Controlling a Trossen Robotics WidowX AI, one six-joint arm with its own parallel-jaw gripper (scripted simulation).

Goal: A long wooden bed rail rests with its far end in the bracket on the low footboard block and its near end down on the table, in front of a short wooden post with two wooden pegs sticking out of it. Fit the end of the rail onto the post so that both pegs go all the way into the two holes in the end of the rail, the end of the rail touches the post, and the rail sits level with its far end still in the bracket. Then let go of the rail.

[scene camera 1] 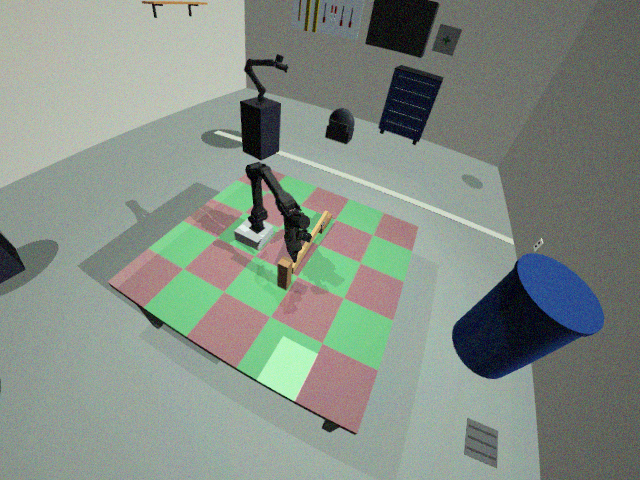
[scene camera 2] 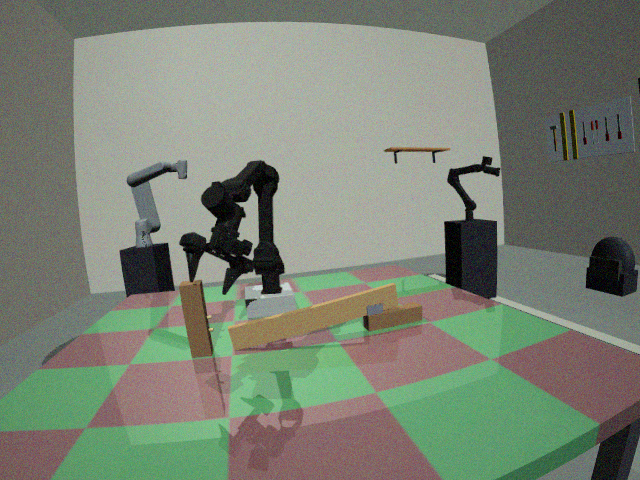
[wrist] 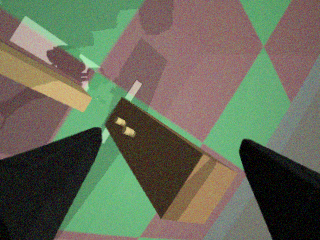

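There's a wooden bed rail (scene camera 2: pixel 288 324) that I can see, and then there's my gripper (scene camera 2: pixel 207 288), which the wrist view shows too. That's the gripper (wrist: pixel 171 139), and it's open with nothing held in it.
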